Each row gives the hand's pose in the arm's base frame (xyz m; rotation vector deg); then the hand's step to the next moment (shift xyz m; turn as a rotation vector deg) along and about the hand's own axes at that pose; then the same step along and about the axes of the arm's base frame.
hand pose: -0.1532 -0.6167 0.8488 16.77 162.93 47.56
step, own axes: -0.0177 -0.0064 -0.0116 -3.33 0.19 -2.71
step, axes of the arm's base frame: 0.0138 -0.0154 0.0080 2.68 -2.01 2.70
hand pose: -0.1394 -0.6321 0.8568 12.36 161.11 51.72
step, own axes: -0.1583 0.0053 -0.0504 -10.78 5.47 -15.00
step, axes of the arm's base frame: 0.1437 -0.0544 0.0634 7.72 -6.08 16.57
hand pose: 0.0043 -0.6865 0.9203 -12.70 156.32 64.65
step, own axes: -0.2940 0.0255 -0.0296 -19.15 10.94 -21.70
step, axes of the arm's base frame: 0.2775 0.0169 0.1034 14.01 -6.44 26.83
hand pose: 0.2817 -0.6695 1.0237 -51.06 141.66 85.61
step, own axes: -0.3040 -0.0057 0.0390 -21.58 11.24 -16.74
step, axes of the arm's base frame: 0.2447 0.1591 0.0935 14.88 -1.14 25.49
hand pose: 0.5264 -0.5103 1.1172 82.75 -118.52 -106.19
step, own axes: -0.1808 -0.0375 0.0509 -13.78 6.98 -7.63
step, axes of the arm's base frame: 0.0983 0.1557 0.0527 7.93 1.68 15.20
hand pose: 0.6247 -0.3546 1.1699 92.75 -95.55 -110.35
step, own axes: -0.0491 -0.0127 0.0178 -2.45 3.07 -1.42
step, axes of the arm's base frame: 0.0137 0.0490 0.0172 0.52 -0.45 4.12
